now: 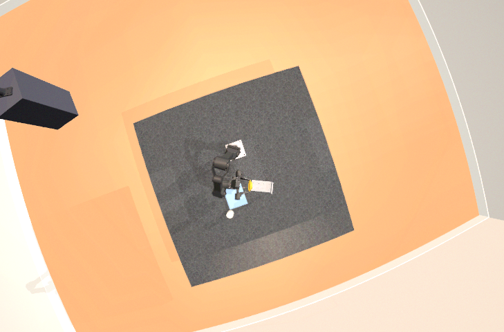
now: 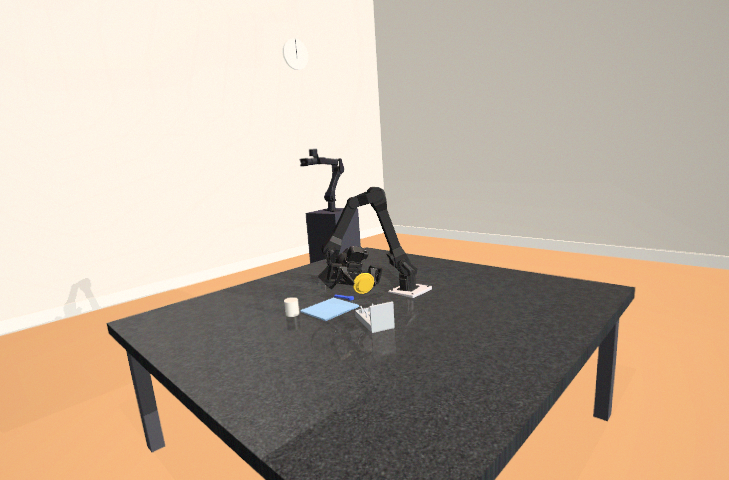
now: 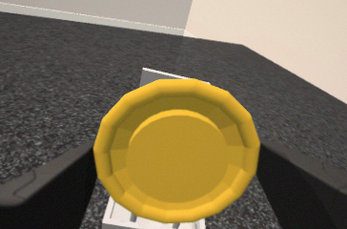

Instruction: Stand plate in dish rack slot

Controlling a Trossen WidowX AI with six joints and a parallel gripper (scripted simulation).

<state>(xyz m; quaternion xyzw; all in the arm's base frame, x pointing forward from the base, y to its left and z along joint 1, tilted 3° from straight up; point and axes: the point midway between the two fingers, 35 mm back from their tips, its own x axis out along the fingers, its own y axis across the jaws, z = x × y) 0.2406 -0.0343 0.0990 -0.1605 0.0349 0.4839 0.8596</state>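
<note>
My gripper tip is now 8 cm above the dish rack, 6 cm to the right of it and 4 cm short of it. Round my gripper tip: white cup (22 cm to the right, 11 cm ahead, 8 cm below); yellow plate (1 cm to the right); light blue mat (14 cm to the right, 10 cm below, 2 cm ahead).
</note>
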